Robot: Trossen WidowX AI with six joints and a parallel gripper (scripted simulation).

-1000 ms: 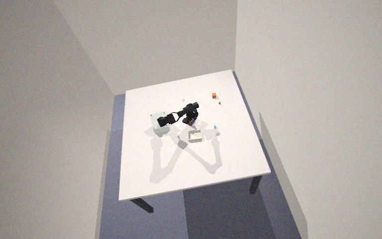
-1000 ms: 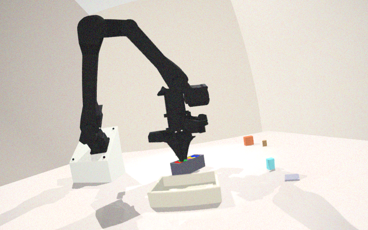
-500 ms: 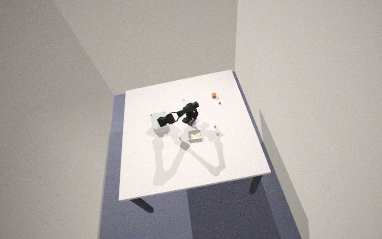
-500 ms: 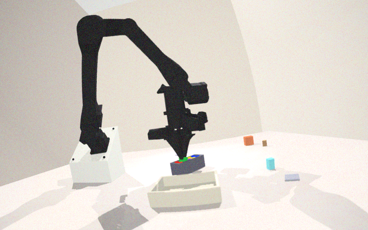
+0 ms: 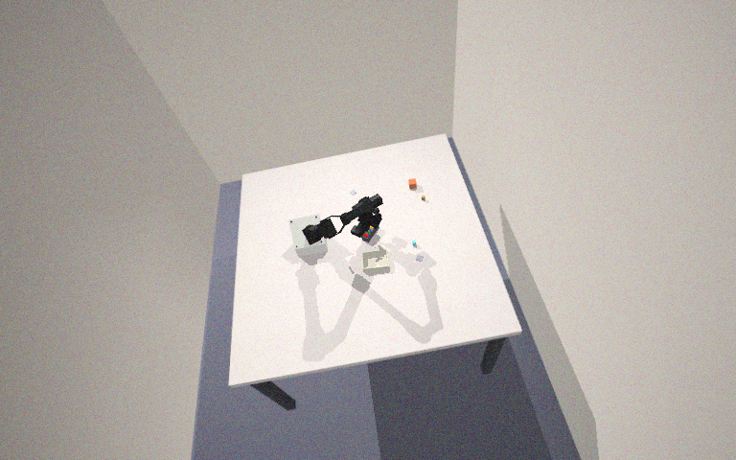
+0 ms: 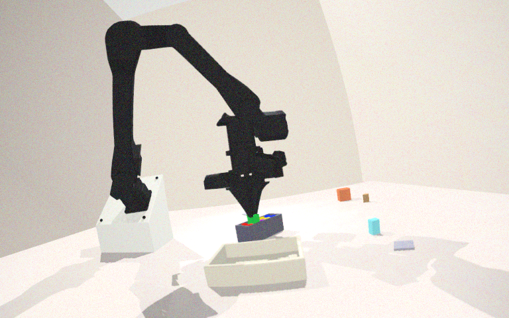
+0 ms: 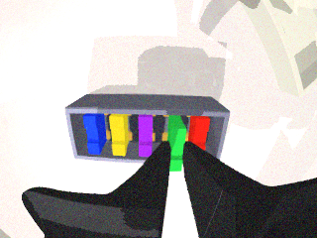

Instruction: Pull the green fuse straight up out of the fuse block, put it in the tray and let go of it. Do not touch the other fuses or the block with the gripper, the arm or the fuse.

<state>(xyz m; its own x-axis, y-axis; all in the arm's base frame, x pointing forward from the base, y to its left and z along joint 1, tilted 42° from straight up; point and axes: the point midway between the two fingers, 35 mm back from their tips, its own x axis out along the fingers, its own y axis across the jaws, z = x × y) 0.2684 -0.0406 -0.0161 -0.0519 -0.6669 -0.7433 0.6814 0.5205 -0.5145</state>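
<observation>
My gripper tip is now 17 cm to the left of the cream tray and 5 cm above it. Round my gripper tip: cyan block (22 cm ahead, 12 cm to the right, 4 cm below); then green fuse (1 cm below); then small brown block (34 cm ahead, 16 cm to the left, 4 cm below).
</observation>
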